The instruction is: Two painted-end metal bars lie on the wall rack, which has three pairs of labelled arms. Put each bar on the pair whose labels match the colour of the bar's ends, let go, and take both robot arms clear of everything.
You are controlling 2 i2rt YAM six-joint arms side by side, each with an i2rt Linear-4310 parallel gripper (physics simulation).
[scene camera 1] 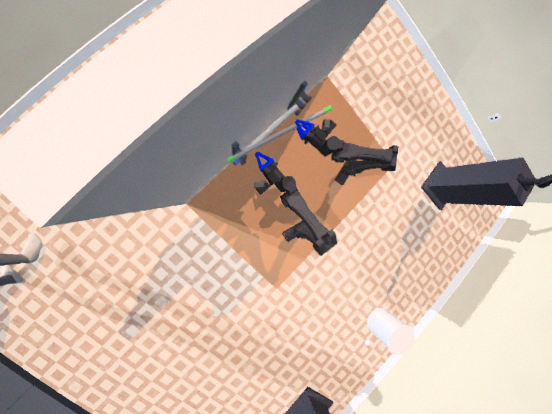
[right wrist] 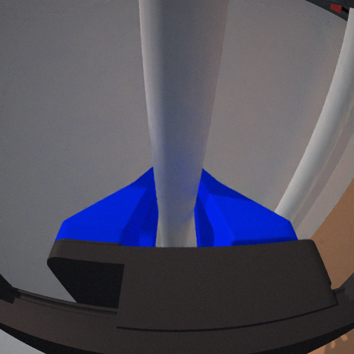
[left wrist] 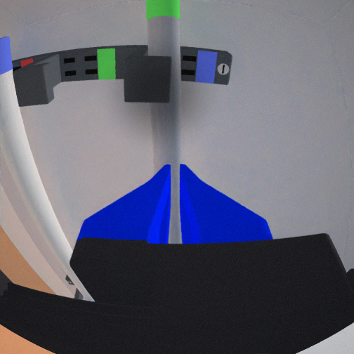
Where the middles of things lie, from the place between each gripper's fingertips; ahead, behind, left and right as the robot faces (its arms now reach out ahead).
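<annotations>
There's the green-ended bar (right wrist: 181, 54), and from my right hand it's 10 mm ahead, 90 mm to the left and 10 mm below.
My left hand is 14 cm to the left of the green-ended bar, 2 cm past it and 1 cm below it.
</annotations>
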